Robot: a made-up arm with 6 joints.
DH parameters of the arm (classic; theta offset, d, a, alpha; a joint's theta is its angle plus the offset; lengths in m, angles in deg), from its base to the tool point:
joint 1: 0 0.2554 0 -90
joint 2: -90 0 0.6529 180
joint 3: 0 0 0 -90
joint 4: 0 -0.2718 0 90
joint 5: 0 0.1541 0 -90
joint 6: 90 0 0 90
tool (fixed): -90 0 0 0
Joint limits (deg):
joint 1: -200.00..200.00
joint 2: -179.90..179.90
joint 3: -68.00..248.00
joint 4: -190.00..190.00
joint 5: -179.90..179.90
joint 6: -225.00..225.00
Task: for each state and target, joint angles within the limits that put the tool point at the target. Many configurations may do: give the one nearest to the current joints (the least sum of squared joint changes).
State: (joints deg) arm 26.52 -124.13 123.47 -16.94 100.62 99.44
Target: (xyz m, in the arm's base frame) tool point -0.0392 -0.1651 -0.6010
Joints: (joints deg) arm 14.32 -161.00 145.37 -12.78 100.62 99.44
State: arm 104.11 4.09 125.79 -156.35 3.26 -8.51
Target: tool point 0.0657 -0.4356 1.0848
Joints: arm 115.71 -22.30 122.26 -147.36 3.26 -8.51
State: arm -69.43 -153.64 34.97 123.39 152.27 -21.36
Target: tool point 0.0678 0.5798 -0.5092
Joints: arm -92.03 -144.48 56.20 107.86 152.27 -21.36
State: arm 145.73 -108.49 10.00 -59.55 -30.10 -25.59
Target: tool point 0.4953 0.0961 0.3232
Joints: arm 181.90 -108.71 -16.25 -58.90 -30.10 -25.59
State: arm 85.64 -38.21 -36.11 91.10 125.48 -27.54
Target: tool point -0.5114 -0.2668 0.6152
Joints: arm 31.96 -84.75 -37.29 106.74 125.48 -27.54
